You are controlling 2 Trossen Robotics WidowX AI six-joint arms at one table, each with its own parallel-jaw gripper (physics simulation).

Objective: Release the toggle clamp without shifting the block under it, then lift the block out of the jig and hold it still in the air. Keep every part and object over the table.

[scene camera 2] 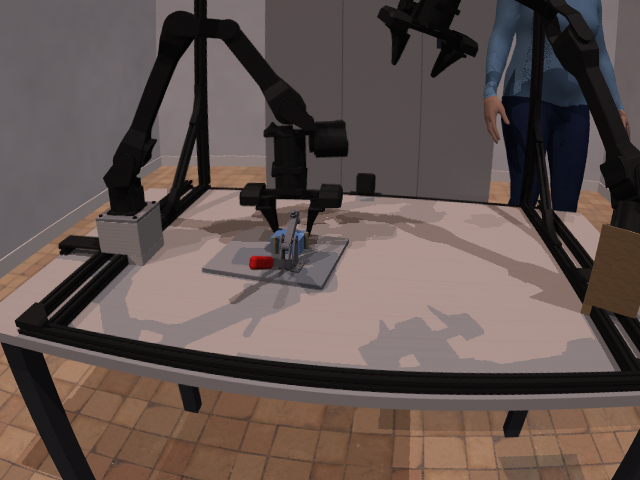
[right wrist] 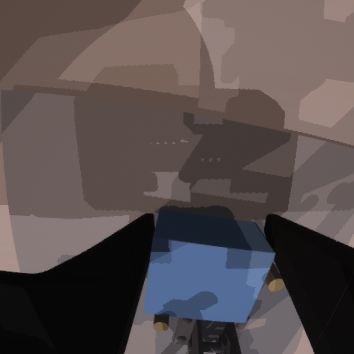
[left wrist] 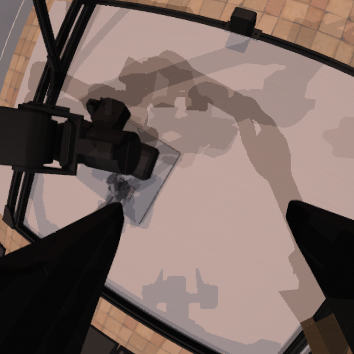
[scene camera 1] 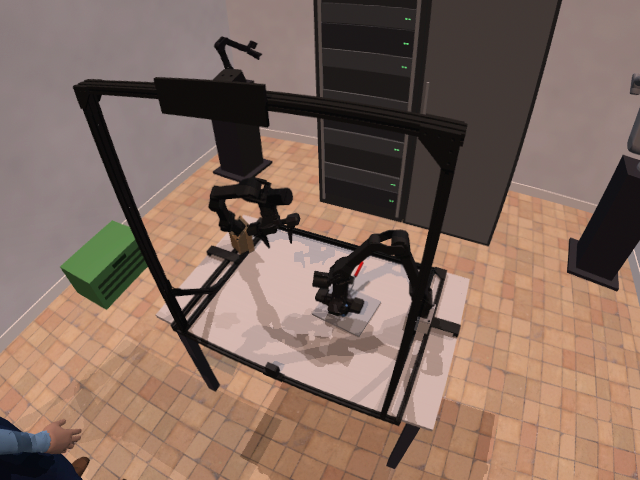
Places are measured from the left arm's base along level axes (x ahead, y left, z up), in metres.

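Where they show: left gripper, between the fingertips: [scene camera 2: 413,70] [left wrist: 205,210] [scene camera 1: 280,245]; right gripper, between the fingertips: [right wrist: 209,222]; left arm's base, origin of its link: [scene camera 2: 627,241] [scene camera 1: 238,228]; right arm's base, origin of its link: [scene camera 2: 127,209] [scene camera 1: 421,310].
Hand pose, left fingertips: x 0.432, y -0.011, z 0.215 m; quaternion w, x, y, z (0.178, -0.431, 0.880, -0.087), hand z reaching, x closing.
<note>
Each offset is from my left fingertips to the top centre of the thing. "*": to the spot under its first point. Level surfaces: height alone.
The blue block [scene camera 2: 281,238] [right wrist: 210,280] sits low on the grey jig plate {dx +0.163, dy +0.185, dz -0.339 m} [scene camera 1: 368,311] [scene camera 2: 328,255] [left wrist: 162,167], beside brass-coloured pins. The toggle clamp [scene camera 2: 292,242] [right wrist: 212,340] stands next to it, its grey arm pointing up off the block and its red handle {* dx +0.074, dy +0.319, dz -0.271 m} [scene camera 1: 358,269] [scene camera 2: 261,262] lying low and sideways. My right gripper [scene camera 2: 293,232] [right wrist: 209,222] is shut on the block from above, a finger against each side; its fingertips are hidden in scene camera 1. My left gripper [scene camera 1: 279,243] [scene camera 2: 414,69] [left wrist: 205,210] is open and empty, high above the table.
A black frame stands around the table {dz -0.347 m} [scene camera 1: 289,289] [scene camera 2: 439,320], with rails along its edges. A wooden board [scene camera 1: 241,240] [scene camera 2: 614,271] stands by the left arm's base. A small black box {* dx +0.243, dy -0.229, dz -0.293 m} [scene camera 1: 271,368] [scene camera 2: 365,182] sits on the rail. A person [scene camera 2: 547,77] stands beyond the table.
</note>
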